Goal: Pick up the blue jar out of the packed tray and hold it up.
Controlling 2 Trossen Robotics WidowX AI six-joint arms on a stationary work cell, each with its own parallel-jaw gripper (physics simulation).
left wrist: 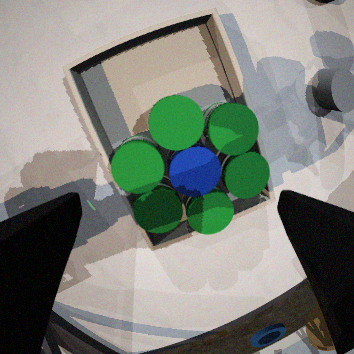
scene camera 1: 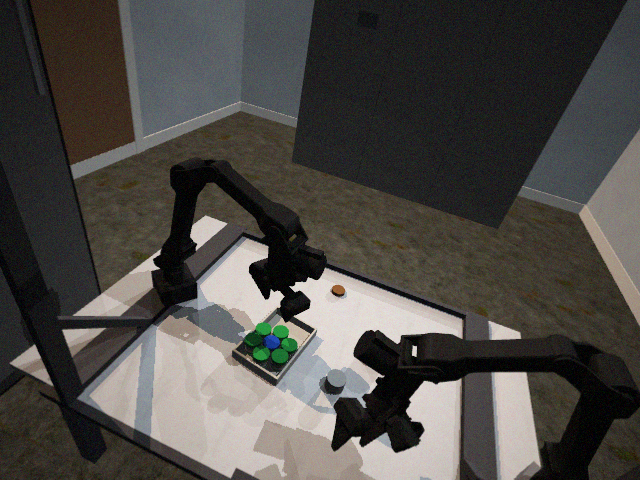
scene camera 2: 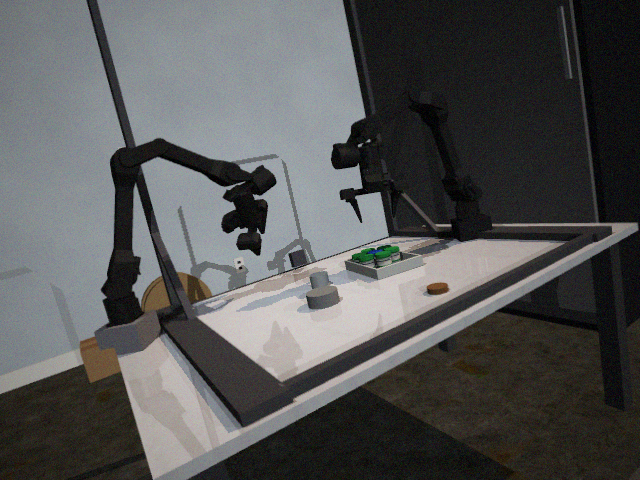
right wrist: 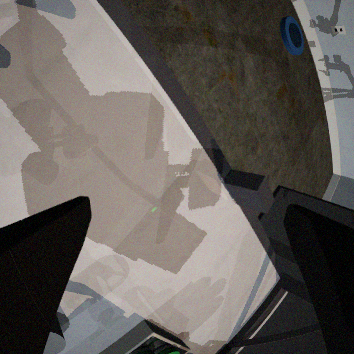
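Pixels of known places: left gripper, fingertip midpoint: (left wrist: pixel 182 202) (scene camera 1: pixel 276 310) (scene camera 2: pixel 377 220); right gripper, fingertip midpoint: (scene camera 1: pixel 347 447) (scene camera 2: pixel 260 244) (right wrist: pixel 191 211); left arm's base, link origin: (scene camera 1: pixel 174 277) (scene camera 2: pixel 469 217); right arm's base, link origin: (scene camera 2: pixel 125 320).
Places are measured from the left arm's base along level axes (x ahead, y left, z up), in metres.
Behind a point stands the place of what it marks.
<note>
The blue jar (scene camera 1: pixel 271 341) @[x 0.317, y 0.152, z -0.015 m] (scene camera 2: pixel 375 252) @[x 0.318, y 0.166, z -0.016 m] (left wrist: pixel 195 171) @[x 0.318, y 0.152, z -0.015 m] stands upright in the tray (scene camera 1: pixel 253 367) @[x 0.348, y 0.087, z -0.045 m] (scene camera 2: pixel 403 267) @[x 0.256, y 0.263, z -0.049 m], ringed closely by several green-lidded jars (left wrist: pixel 176 122) @[x 0.299, y 0.191, z -0.015 m]. Its blue lid shows; its sides are mostly hidden. The jars fill one end of the tray; the other end is bare. My left gripper (scene camera 1: pixel 276 307) @[x 0.294, y 0.168, z 0.074 m] (scene camera 2: pixel 377 219) @[x 0.294, y 0.168, z 0.074 m] (left wrist: pixel 182 202) @[x 0.294, y 0.168, z 0.074 m] is open and empty, pointing down above the tray. In the left wrist view, the jar lies between and beyond the two fingertips. My right gripper (scene camera 1: pixel 367 446) (scene camera 2: pixel 258 242) @[x 0.648, y 0.126, z 0.069 m] (right wrist: pixel 191 211) @[x 0.648, y 0.126, z 0.069 m] is open and empty, above the table on the other side.
A small grey cylinder (scene camera 1: pixel 336 378) @[x 0.483, y 0.248, z -0.025 m] (scene camera 2: pixel 319 279) @[x 0.478, y 0.275, z -0.035 m] (left wrist: pixel 342 90) @[x 0.477, y 0.248, z -0.025 m] stands between the tray and my right gripper. A wider grey disc (scene camera 2: pixel 322 297) @[x 0.459, y 0.441, z -0.035 m] is near it in scene camera 2. A brown disc (scene camera 1: pixel 338 290) @[x 0.214, y 0.463, z -0.048 m] (scene camera 2: pixel 437 288) @[x 0.212, y 0.485, z -0.048 m] lies near the table's far edge in scene camera 1.
</note>
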